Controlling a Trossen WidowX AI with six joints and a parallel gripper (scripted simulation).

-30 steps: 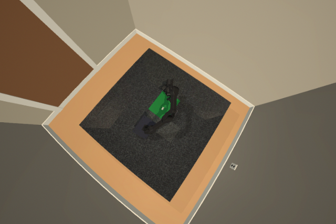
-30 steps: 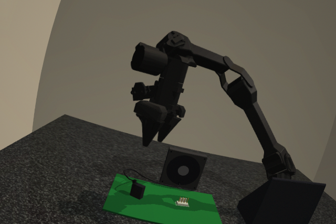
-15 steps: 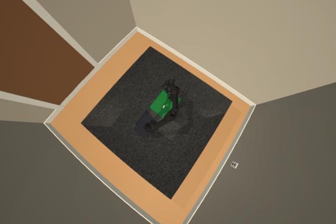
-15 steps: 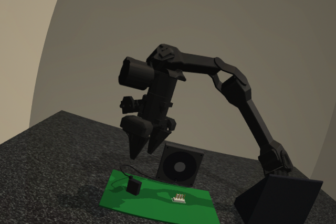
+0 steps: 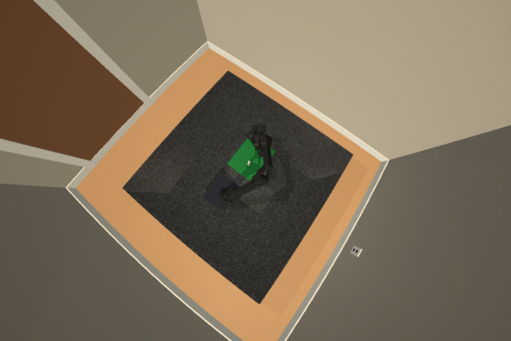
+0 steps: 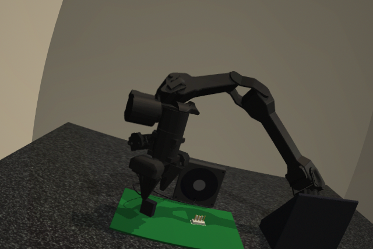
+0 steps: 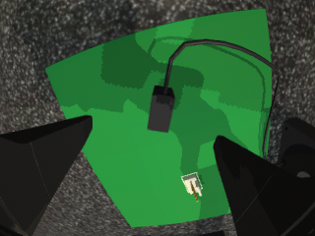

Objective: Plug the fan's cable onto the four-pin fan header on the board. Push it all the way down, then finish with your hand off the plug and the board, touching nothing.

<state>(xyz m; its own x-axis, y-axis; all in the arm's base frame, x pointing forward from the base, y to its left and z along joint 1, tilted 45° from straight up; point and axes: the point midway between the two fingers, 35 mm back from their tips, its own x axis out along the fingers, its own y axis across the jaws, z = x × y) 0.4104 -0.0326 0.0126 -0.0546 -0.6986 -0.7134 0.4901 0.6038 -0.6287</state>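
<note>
The black fan plug lies 10 mm to the right of my gripper tip and 40 mm below it. Round my gripper tip: cream four-pin header 130 mm behind, 10 mm to the right, 60 mm below; then green board 80 mm behind, 80 mm below; then black fan 140 mm behind, 150 mm to the right.
</note>
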